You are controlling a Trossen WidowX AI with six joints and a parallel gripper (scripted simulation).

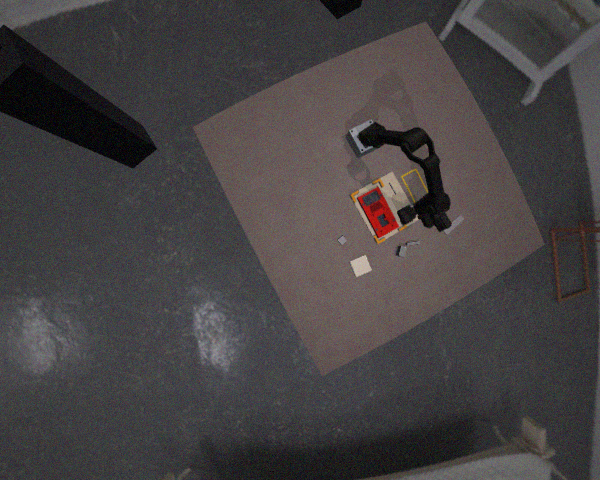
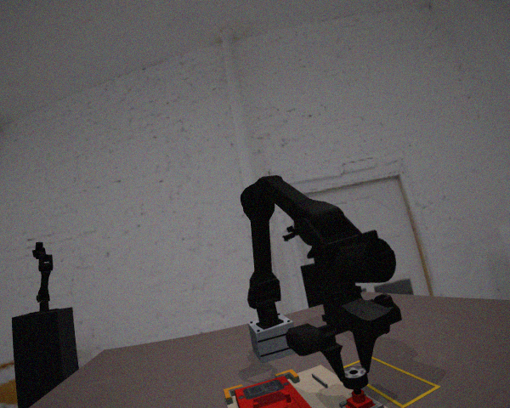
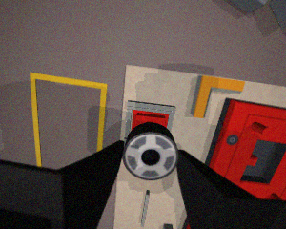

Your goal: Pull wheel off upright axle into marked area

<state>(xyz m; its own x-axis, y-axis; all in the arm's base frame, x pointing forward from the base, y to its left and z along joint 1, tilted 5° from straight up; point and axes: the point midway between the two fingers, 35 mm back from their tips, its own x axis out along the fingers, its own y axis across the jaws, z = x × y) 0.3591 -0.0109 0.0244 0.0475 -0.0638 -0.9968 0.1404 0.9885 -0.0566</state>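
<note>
Now: the wheel right at my gripper tip. The rest, counted from my gripper tip: beige tile (7 cm ahead, 32 cm to the right, 5 cm below).
</note>
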